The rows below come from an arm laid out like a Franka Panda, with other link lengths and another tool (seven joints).
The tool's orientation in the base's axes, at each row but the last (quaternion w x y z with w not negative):
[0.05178 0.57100 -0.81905 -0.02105]
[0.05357 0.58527 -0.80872 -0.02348]
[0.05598 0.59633 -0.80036 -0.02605]
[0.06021 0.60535 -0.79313 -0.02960]
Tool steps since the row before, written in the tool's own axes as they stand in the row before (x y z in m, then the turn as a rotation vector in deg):
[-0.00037 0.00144 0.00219 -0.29 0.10 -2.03]
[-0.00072 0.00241 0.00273 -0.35 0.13 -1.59]
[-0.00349 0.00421 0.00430 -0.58 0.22 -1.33]
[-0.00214 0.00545 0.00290 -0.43 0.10 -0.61]
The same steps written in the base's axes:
[-0.00146 0.00079 -0.00206 0.23 0.36 2.01]
[-0.00236 0.00137 -0.00251 0.17 0.41 1.57]
[-0.00354 0.00444 -0.00401 0.11 0.65 1.31]
[-0.00504 0.00343 -0.00235 0.10 0.46 0.59]

